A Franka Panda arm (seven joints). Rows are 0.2 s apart.
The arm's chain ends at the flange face. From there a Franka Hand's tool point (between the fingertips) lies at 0.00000 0.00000 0.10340 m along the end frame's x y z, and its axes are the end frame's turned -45 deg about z.
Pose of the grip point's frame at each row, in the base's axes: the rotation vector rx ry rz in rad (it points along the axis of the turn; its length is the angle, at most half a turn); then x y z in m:
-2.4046 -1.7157 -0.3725 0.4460 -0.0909 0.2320
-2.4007 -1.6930 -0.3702 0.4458 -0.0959 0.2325
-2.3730 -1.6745 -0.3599 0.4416 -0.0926 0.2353
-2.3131 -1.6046 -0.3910 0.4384 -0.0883 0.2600
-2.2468 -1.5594 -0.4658 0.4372 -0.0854 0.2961
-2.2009 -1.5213 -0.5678 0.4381 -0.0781 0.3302
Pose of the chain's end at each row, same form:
-2.8096 -0.6491 -0.2444 0.4350 -0.1194 0.3308
-2.7992 -0.6304 -0.2338 0.4356 -0.1256 0.3310
-2.7715 -0.6250 -0.2070 0.4338 -0.1249 0.3332
-2.6902 -0.5840 -0.1928 0.4330 -0.1288 0.3550
-2.6031 -0.5658 -0.2271 0.4309 -0.1343 0.3870
-2.5314 -0.5451 -0.2989 0.4277 -0.1339 0.4166

